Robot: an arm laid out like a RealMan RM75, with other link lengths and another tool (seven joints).
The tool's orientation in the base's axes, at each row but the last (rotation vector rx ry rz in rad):
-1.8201, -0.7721, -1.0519
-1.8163, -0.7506, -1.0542
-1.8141, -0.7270, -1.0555
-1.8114, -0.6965, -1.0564
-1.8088, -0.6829, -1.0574
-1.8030, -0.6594, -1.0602
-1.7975, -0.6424, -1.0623
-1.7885, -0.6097, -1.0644
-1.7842, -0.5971, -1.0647
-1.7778, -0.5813, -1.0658
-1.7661, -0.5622, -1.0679
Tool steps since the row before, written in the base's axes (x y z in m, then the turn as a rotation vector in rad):
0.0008, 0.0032, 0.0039, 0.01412, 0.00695, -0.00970
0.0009, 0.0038, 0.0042, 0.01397, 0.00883, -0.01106
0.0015, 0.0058, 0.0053, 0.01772, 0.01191, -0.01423
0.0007, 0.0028, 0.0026, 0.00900, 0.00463, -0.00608
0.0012, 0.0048, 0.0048, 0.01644, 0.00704, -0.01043
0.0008, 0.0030, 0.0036, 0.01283, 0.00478, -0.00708
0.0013, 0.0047, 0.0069, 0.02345, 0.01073, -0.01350
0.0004, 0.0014, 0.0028, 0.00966, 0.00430, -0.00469
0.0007, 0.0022, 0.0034, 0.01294, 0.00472, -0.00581
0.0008, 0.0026, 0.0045, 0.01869, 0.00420, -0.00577
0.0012, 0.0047, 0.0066, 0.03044, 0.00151, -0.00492
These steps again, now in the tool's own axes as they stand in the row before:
0.0041, -0.0022, 0.0021, -0.00167, 0.01228, 0.01371
0.0044, -0.0025, 0.0027, -0.00282, 0.01188, 0.01570
0.0057, -0.0034, 0.0045, -0.00372, 0.01484, 0.02060
0.0027, -0.0018, 0.0022, -0.00092, 0.00768, 0.00892
0.0049, -0.0032, 0.0037, -0.00111, 0.01436, 0.01487
0.0035, -0.0023, 0.0022, 0.00006, 0.01106, 0.01074
0.0066, -0.0041, 0.0033, -0.00042, 0.01959, 0.02153
0.0026, -0.0016, 0.0009, 0.00059, 0.00771, 0.00860
0.0032, -0.0020, 0.0016, 0.00125, 0.01057, 0.01050
0.0041, -0.0027, 0.0019, 0.00424, 0.01514, 0.01237
0.0059, -0.0044, 0.0037, 0.01120, 0.02475, 0.01467

